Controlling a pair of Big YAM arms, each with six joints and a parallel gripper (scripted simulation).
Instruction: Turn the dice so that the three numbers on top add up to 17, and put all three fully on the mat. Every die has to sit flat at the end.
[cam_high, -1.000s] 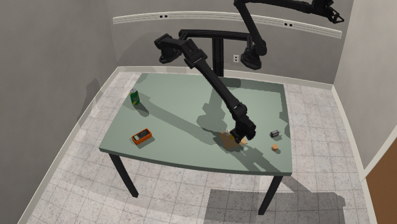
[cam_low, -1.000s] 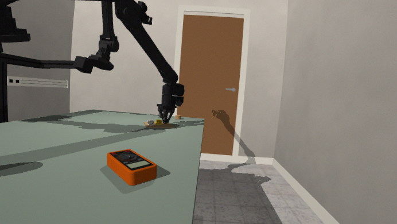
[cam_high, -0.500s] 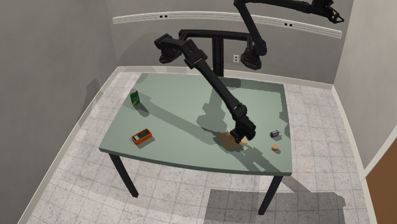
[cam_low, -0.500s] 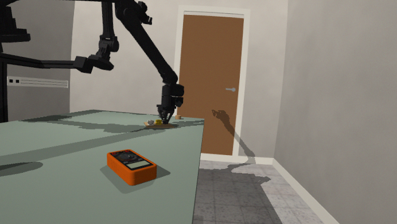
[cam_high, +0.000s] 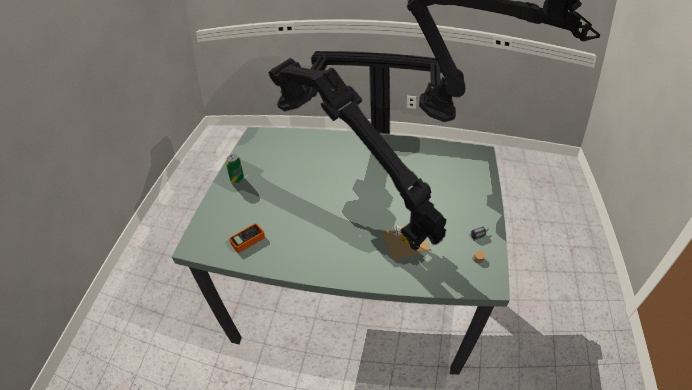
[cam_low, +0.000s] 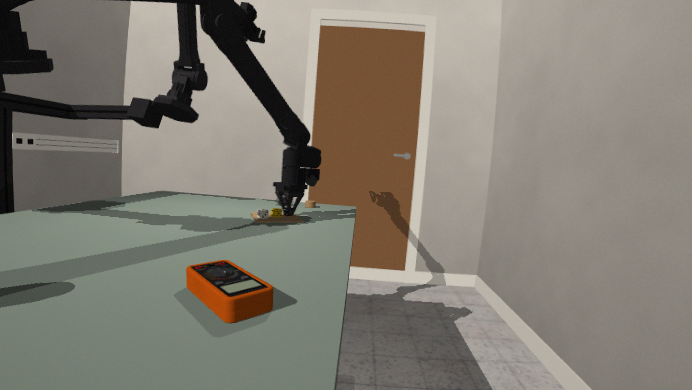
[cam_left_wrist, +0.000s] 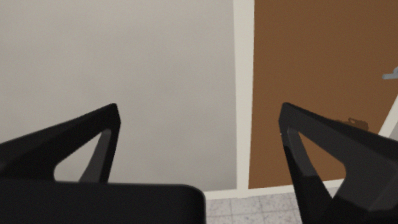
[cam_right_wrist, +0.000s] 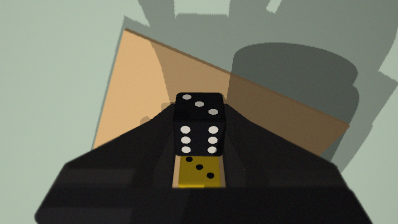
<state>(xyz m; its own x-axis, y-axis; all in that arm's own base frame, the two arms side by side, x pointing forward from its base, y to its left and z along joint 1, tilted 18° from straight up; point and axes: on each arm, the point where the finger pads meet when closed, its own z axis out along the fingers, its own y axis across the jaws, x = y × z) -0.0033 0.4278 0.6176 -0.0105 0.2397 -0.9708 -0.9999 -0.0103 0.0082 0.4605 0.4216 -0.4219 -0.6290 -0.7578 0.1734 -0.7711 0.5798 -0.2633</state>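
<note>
Right now my right hand is right at the black die. Round my right hand: yellow die 40 mm to the right, 30 mm behind; then tan mat 40 mm to the right, 30 mm behind, 10 mm below; then white die 80 mm to the right, 60 mm behind.
</note>
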